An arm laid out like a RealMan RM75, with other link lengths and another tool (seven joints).
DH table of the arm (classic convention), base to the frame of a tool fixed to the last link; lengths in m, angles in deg. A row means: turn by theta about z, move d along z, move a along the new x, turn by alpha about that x. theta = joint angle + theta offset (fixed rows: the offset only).
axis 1: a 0  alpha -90  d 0.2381  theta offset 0
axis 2: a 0  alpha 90  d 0  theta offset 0
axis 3: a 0  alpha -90  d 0.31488  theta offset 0
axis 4: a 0  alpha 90  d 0  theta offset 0
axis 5: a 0  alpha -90  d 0.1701  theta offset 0
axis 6: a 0  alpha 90  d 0  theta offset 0
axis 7: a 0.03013  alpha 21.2  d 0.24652  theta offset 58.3
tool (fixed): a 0  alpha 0  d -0.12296  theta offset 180
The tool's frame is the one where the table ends.
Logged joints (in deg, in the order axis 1, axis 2, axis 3, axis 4, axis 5, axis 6, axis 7), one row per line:
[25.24 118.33 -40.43 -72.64 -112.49 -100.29 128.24]
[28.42 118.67 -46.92 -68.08 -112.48 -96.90 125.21]
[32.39 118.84 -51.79 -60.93 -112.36 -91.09 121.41]
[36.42 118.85 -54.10 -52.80 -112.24 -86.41 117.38]
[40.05 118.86 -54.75 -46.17 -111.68 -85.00 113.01]
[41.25 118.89 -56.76 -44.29 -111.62 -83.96 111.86]
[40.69 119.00 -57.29 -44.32 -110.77 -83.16 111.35]
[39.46 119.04 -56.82 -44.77 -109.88 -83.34 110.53]
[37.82 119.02 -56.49 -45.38 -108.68 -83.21 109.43]
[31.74 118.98 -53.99 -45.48 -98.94 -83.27 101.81]
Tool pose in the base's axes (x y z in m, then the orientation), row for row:
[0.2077 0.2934 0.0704 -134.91 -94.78 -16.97]
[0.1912 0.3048 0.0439 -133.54 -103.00 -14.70]
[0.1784 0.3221 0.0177 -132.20 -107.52 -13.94]
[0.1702 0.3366 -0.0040 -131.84 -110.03 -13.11]
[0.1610 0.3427 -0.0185 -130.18 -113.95 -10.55]
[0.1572 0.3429 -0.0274 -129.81 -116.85 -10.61]
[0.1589 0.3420 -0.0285 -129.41 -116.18 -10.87]
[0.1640 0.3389 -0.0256 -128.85 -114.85 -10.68]
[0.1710 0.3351 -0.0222 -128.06 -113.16 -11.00]
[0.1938 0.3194 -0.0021 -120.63 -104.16 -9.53]
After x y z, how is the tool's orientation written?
As a rotation vector, in degrees.
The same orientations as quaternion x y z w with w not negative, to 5 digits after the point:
[-0.80766 -0.56742 -0.10159 0.12406]
[-0.78539 -0.60578 -0.08646 0.09335]
[-0.77082 -0.62692 -0.08128 0.07870]
[-0.76376 -0.63742 -0.07595 0.06783]
[-0.74979 -0.65631 -0.06076 0.05819]
[-0.74115 -0.66716 -0.06058 0.04382]
[-0.74174 -0.66591 -0.06230 0.05016]
[-0.74366 -0.66286 -0.06164 0.06160]
[-0.74563 -0.65887 -0.06405 0.07631]
[-0.74367 -0.64213 -0.05875 0.17656]

